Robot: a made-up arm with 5 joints.
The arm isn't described. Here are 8 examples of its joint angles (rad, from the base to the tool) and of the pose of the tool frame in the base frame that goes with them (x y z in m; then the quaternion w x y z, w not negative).
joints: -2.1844 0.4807 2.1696 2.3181 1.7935
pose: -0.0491 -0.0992 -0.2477 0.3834 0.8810 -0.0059 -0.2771
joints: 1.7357 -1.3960 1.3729 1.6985 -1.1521
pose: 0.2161 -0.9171 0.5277 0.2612 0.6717 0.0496 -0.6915
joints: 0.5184 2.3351 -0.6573 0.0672 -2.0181
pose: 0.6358 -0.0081 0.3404 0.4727 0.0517 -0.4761 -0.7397
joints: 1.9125 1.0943 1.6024 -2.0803 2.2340
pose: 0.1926 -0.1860 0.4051 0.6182 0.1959 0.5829 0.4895
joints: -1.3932 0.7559 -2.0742 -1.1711 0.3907
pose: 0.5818 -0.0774 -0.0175 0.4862 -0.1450 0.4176 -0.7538
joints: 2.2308 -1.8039 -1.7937 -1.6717 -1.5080
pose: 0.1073 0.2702 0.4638 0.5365 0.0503 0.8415 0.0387
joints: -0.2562 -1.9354 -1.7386 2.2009 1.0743
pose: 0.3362 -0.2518 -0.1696 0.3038 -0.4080 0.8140 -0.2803
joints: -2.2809 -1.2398 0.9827 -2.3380 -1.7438
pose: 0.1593 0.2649 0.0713 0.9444 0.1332 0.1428 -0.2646
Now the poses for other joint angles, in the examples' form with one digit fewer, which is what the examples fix.
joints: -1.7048 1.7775 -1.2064 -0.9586 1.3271
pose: 0.164 0.029 0.442 0.838 0.026 0.481 -0.257
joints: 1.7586 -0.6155 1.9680 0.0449 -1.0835
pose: -0.081 -1.013 0.147 0.189 -0.614 -0.216 0.735
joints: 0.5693 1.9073 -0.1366 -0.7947 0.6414
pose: 0.513 -0.126 0.198 0.409 -0.081 0.643 -0.643
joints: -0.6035 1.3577 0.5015 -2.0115 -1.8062
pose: -0.036 -0.520 0.085 0.082 -0.925 -0.251 0.273
